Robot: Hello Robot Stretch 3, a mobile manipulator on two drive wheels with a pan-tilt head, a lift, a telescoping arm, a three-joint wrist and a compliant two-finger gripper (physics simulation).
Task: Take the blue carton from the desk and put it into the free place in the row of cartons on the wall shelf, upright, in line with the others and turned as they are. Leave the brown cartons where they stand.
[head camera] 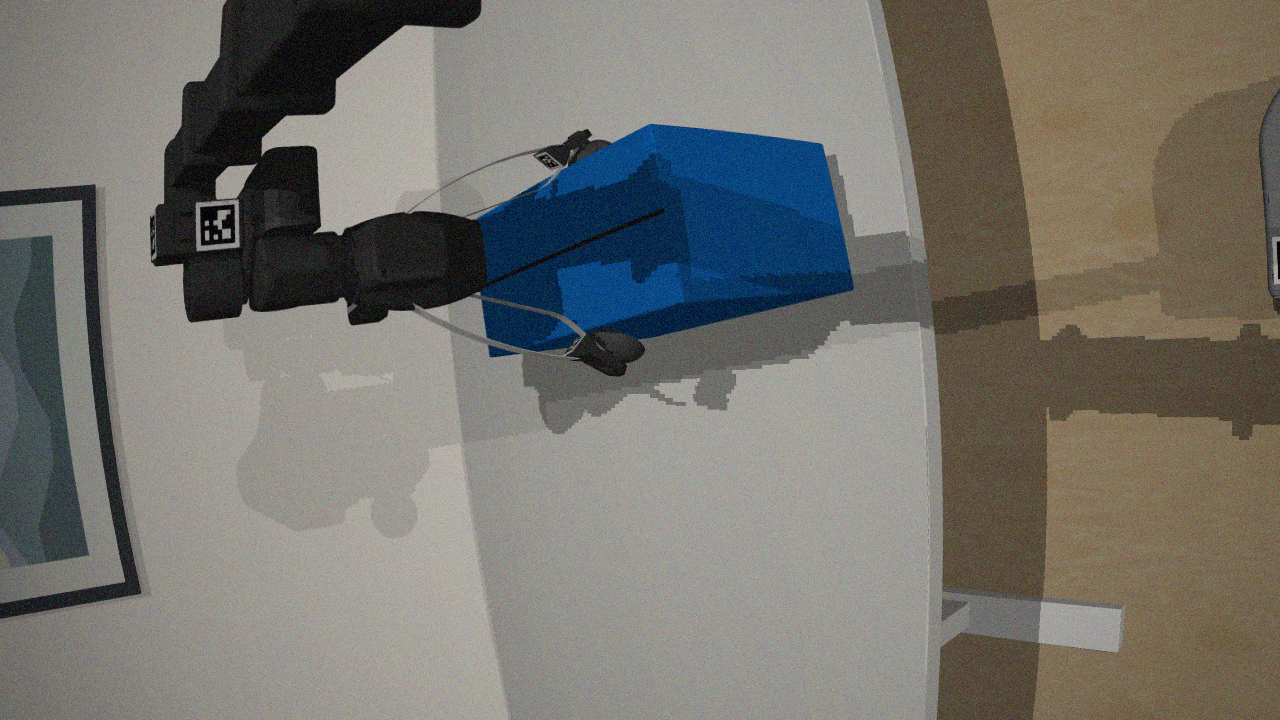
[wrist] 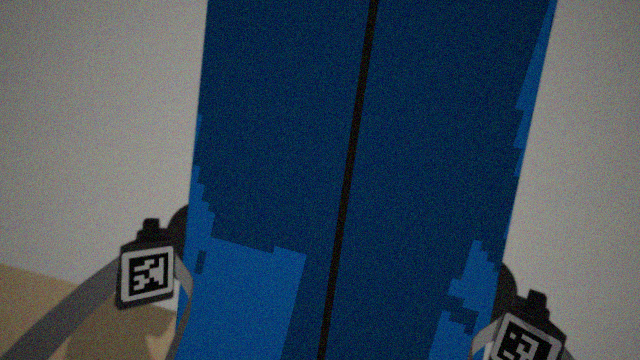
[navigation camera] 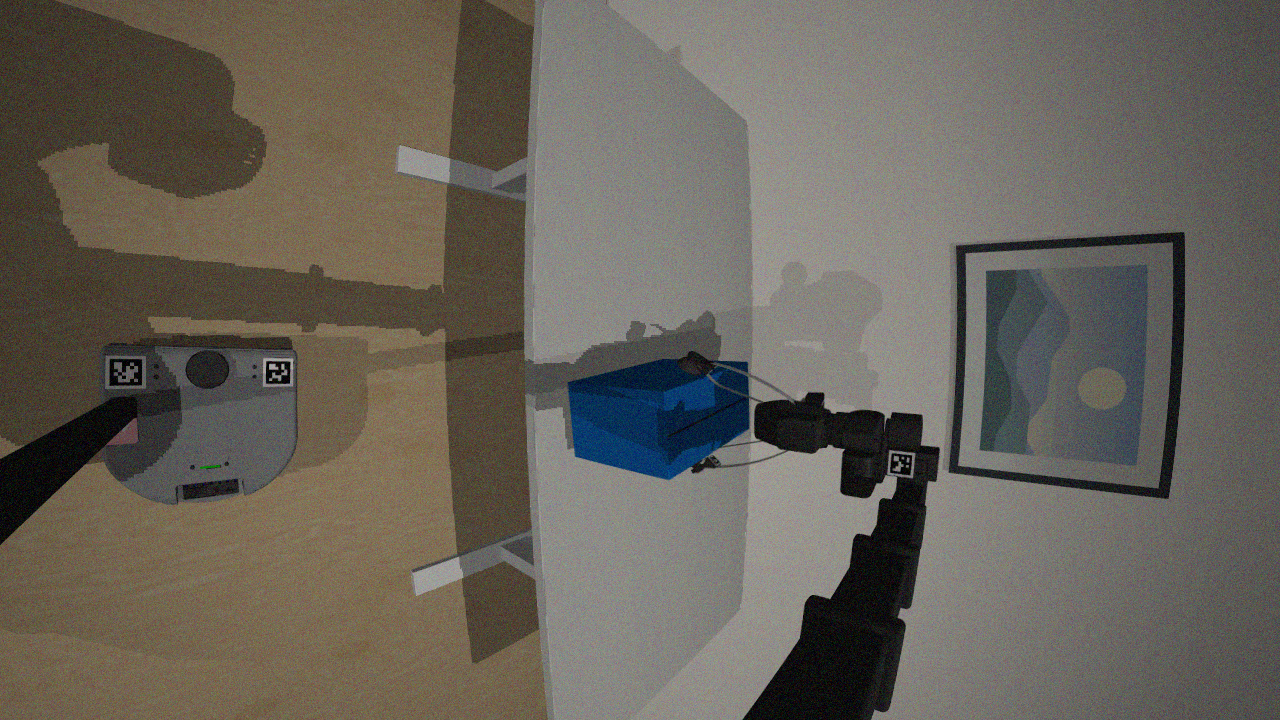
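Seen in the pictures: robot's base, origin of the base link: (navigation camera: 208, 367).
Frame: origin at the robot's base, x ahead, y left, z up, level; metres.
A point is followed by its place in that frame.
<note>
The blue carton (head camera: 760, 205) {z 0.841, x -0.048, y -0.459 m} (navigation camera: 617, 429) {z 0.845, x -0.045, y -0.458 m} (wrist: 280, 150) is at the white desk top (head camera: 716, 537) {z 0.720, x 0.253, y -0.648 m} (navigation camera: 644, 223) {z 0.720, x 0.319, y -0.655 m}, with a thin black seam along one face. My gripper (head camera: 605, 248) {z 0.878, x -0.026, y -0.569 m} (navigation camera: 700, 413) {z 0.878, x -0.026, y -0.569 m} (wrist: 334, 257) {z 0.878, x -0.026, y -0.569 m} is shut on the blue carton, with one fingertip pad pressed against each of two opposite sides. The carton's shadow falls on the desk beside it; whether its underside touches the desk is hidden. The wall shelf and the brown cartons do not show in these views.
A wall with a framed picture (head camera: 35, 402) {z 1.362, x 0.079, y -1.187 m} (navigation camera: 1074, 358) {z 1.505, x 0.088, y -1.186 m} stands behind the desk. My arm (head camera: 286, 53) {z 1.221, x -0.086, y -0.310 m} (navigation camera: 859, 617) {z 1.212, x -0.078, y -0.247 m} reaches in beside the wall. My base (navigation camera: 232, 429) {z 0.160, x -0.117, y -0.043 m} stands on the wooden floor before the desk's edge. Desk feet (head camera: 1083, 624) (navigation camera: 429, 165) stick out on the floor.
</note>
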